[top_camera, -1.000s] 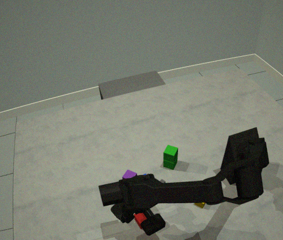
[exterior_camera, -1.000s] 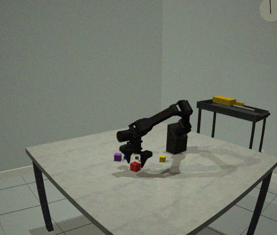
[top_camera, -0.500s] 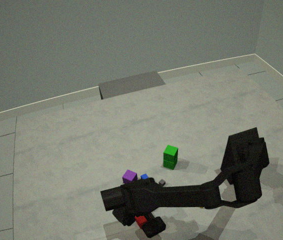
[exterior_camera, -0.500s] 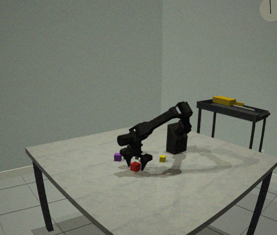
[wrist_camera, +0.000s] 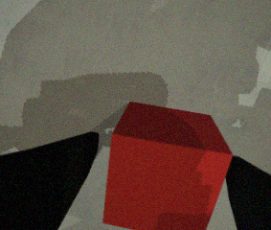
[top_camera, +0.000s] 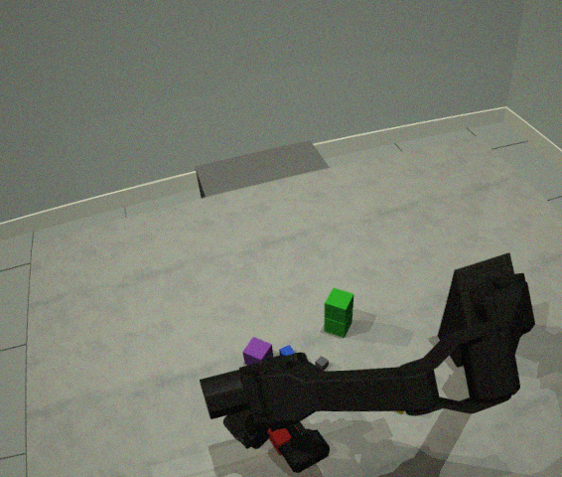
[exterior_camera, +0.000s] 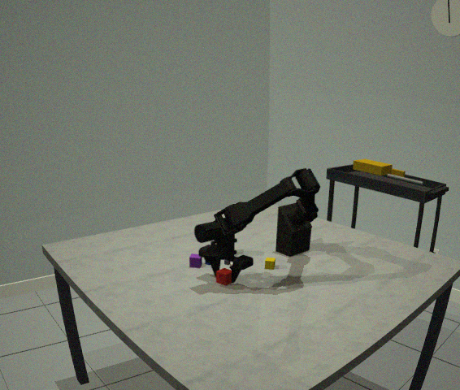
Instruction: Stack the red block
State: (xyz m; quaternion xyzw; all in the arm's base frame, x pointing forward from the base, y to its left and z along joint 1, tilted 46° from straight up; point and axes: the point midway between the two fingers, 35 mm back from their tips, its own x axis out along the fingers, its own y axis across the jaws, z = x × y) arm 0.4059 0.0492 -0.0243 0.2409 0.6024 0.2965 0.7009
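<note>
Right now my gripper tip is 11 cm past the pale block and 7 cm to the left of it. The rest, counted from my gripper tip: red block (1 cm above); blue block (7 cm behind, 16 cm to the right); grey block (12 cm behind, 11 cm to the right).
</note>
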